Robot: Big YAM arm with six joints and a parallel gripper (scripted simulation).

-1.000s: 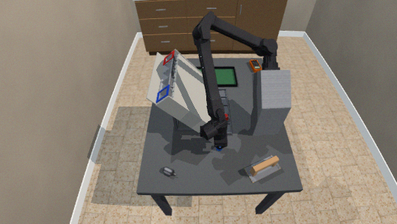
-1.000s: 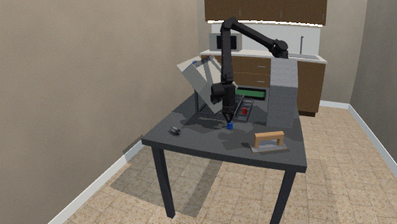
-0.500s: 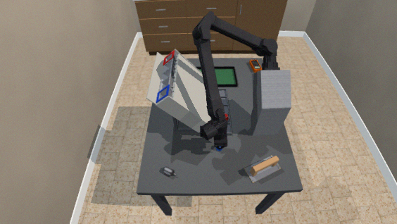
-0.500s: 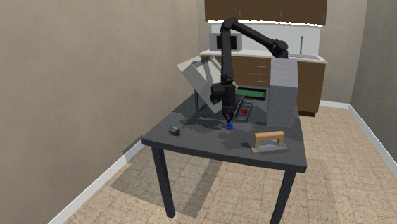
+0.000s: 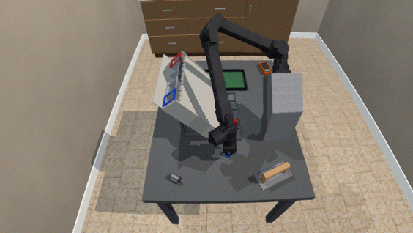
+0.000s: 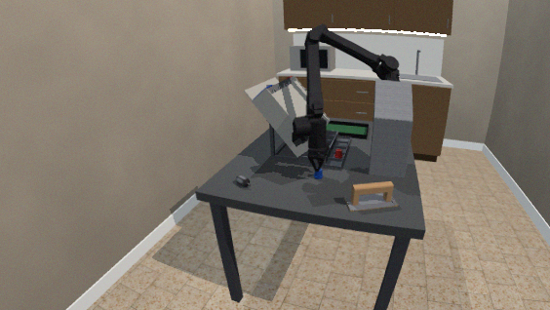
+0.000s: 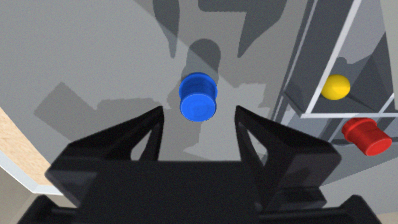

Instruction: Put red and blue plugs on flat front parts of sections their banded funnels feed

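My hand is 3 cm above the blue plug. The rest, counted from my hand: beige cover: 27 cm to the right, 17 cm ahead, 16 cm above; then dark object: 25 cm ahead, 17 cm to the left, 3 cm below; then red plug: 21 cm to the right, 3 cm below, 3 cm behind.
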